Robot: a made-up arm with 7 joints. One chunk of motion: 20 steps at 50 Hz.
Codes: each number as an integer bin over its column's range. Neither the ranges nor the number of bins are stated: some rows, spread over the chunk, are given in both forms.
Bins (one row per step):
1: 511 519 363 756 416 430
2: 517 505 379 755 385 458
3: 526 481 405 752 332 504
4: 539 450 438 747 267 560
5: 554 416 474 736 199 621
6: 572 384 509 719 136 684
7: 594 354 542 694 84 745
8: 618 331 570 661 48 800
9: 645 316 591 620 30 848
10: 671 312 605 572 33 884
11: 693 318 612 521 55 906
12: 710 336 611 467 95 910
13: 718 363 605 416 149 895
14: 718 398 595 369 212 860
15: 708 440 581 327 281 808
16: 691 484 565 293 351 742
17: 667 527 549 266 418 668
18: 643 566 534 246 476 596
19: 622 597 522 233 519 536
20: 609 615 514 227 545 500
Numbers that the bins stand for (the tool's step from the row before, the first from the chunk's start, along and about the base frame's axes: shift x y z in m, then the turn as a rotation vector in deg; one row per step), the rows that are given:
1: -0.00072 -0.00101 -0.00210 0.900 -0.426 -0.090
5: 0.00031 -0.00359 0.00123 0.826 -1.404 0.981
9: 0.00250 -0.00609 0.00475 0.396 -2.165 2.254
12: 0.00406 -0.00559 0.00535 -0.170 -1.872 2.601
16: 0.00360 -0.00189 0.00397 -0.815 -0.719 1.659
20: 0.00163 0.00139 0.00244 -1.059 0.155 0.303
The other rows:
2: -0.00058 -0.00136 -0.00162 0.896 -0.566 0.067
3: -0.00036 -0.00196 -0.00084 0.885 -0.805 0.325
4: -0.00005 -0.00274 0.00015 0.867 -1.097 0.639
6: 0.00074 -0.00439 0.00229 0.763 -1.687 1.334
7: 0.00127 -0.00514 0.00328 0.670 -1.922 1.676
8: 0.00185 -0.00572 0.00412 0.548 -2.084 1.984
10: 0.00312 -0.00619 0.00517 0.219 -2.151 2.455
11: 0.00365 -0.00604 0.00538 0.030 -2.052 2.579
13: 0.00425 -0.00492 0.00517 -0.359 -1.629 2.517
14: 0.00425 -0.00404 0.00487 -0.533 -1.345 2.321
15: 0.00401 -0.00299 0.00445 -0.689 -1.034 2.029
17: 0.00302 -0.00081 0.00349 -0.915 -0.417 1.245
18: 0.00245 0.00016 0.00304 -0.989 -0.156 0.841
19: 0.00194 0.00094 0.00268 -1.037 0.038 0.505

